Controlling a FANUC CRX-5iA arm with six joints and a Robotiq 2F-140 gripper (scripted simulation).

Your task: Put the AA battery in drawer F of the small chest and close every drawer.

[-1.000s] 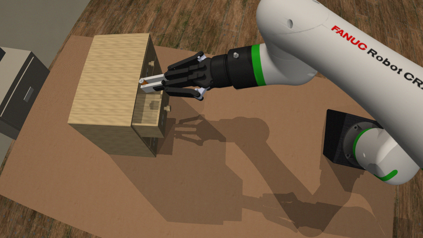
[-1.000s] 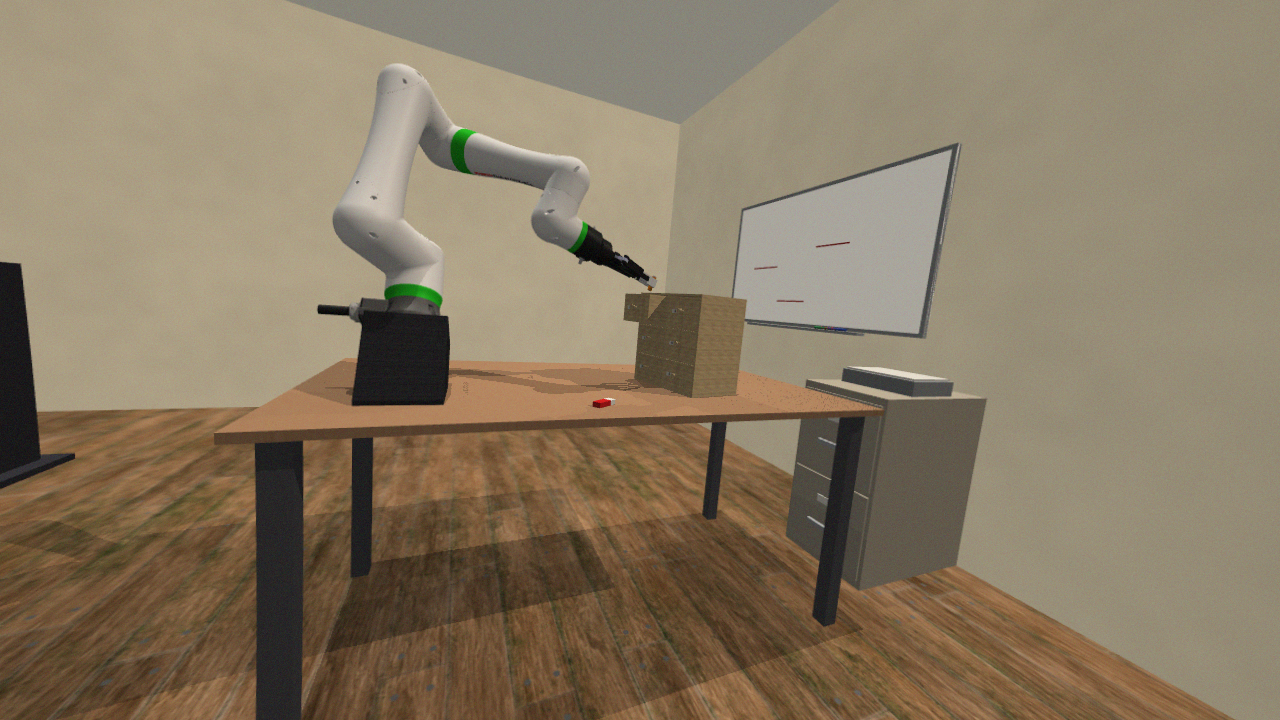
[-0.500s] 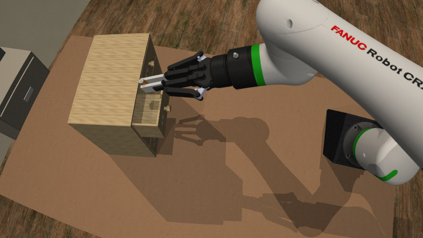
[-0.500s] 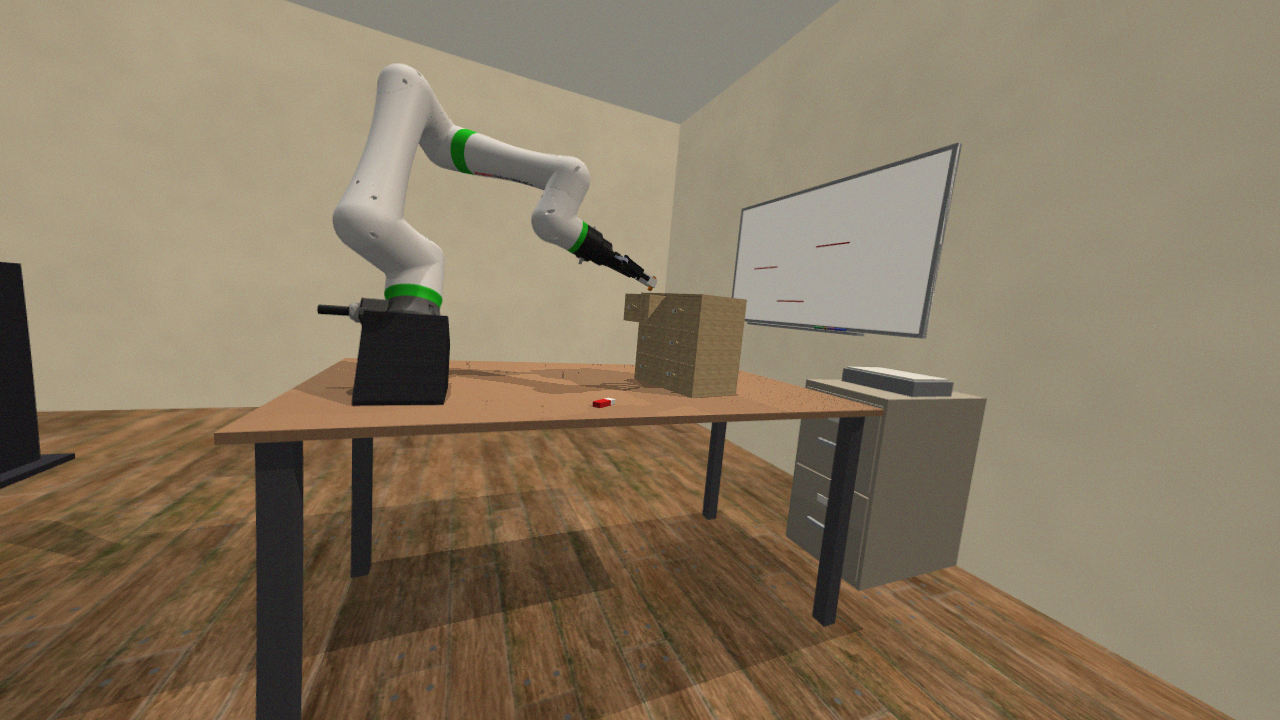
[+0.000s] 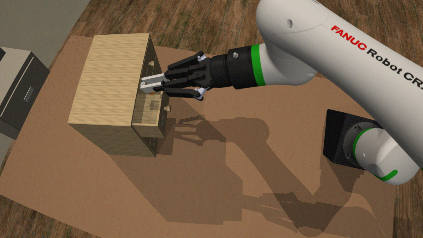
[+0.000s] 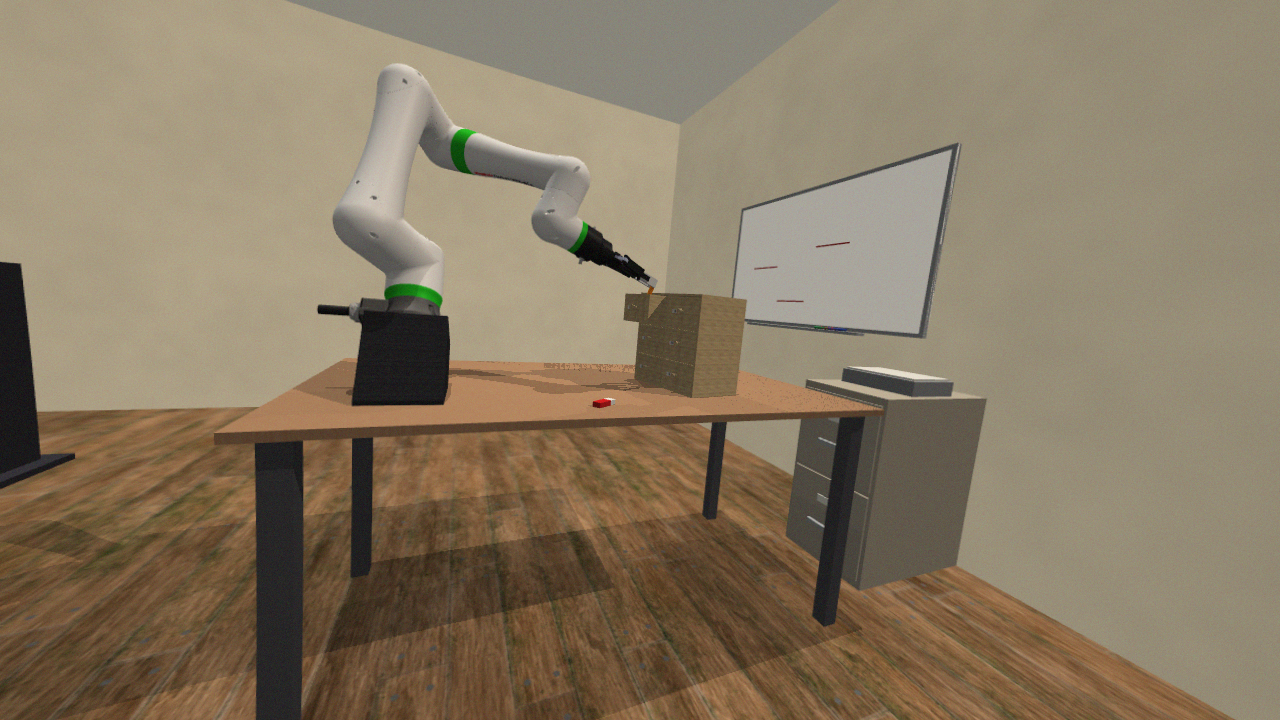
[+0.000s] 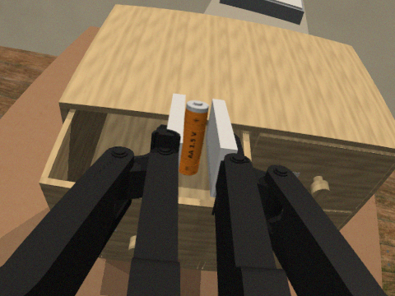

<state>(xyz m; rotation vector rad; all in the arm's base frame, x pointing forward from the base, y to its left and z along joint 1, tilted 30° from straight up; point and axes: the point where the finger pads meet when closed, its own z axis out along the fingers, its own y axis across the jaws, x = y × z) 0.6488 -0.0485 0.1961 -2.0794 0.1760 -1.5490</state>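
Now: the orange AA battery 20 mm ahead of my hand, 10 mm to the left of it and 30 mm below it. Round my hand: eraser (190 mm behind, 260 mm to the right, 340 mm below); then drawer (70 mm ahead, 40 mm to the left, 110 mm below).
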